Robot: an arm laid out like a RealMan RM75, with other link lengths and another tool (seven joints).
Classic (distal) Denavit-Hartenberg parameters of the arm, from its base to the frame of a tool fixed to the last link. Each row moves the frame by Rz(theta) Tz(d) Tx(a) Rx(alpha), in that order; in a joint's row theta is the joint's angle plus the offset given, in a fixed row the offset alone. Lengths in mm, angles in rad.
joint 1: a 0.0; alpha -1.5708; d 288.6; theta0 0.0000
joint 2: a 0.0; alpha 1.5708; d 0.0; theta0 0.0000
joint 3: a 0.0; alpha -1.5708; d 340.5; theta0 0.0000
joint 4: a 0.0; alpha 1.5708; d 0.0; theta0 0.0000
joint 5: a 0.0; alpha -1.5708; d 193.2; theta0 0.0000
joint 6: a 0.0; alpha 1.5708; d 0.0; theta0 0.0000
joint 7: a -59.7; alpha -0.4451; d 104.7; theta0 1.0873
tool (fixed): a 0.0; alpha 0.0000; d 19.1; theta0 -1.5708
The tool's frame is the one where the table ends.
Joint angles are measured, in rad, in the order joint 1, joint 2, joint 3, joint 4, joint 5, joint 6, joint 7. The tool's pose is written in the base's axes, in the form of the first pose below.
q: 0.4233, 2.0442, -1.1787, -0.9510, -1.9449, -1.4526, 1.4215
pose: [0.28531 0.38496 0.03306], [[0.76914 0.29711 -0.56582], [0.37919 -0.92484 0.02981], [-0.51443 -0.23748 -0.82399]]
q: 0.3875, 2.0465, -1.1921, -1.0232, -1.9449, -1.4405, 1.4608
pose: [0.28555 0.38001 0.04014], [[0.77858 0.28985 -0.55660], [0.38675 -0.92011 0.06184], [-0.49421 -0.26342 -0.82848]]
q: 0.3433, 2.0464, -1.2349, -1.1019, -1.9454, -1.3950, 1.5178
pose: [0.28674 0.37440 0.04481], [[0.79914 0.27531 -0.53440], [0.38769 -0.91543 0.10813], [-0.45943 -0.29359 -0.83829]]
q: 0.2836, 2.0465, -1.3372, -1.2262, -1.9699, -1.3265, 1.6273
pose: [0.28105 0.36407 0.04221], [[0.82953 0.26854 -0.48966], [0.38009 -0.91387 0.14272], [-0.40916 -0.30451 -0.86015]]
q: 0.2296, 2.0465, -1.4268, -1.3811, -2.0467, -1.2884, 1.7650
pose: [0.26939 0.35263 0.04228], [[0.86058 0.27594 -0.42808], [0.37669 -0.91055 0.17032], [-0.34279 -0.30782 -0.88755]]
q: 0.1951, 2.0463, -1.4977, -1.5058, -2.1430, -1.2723, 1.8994
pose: [0.25919 0.34389 0.04200], [[0.88934 0.27633 -0.36430], [0.36369 -0.91038 0.19731], [-0.27713 -0.30797 -0.91014]]
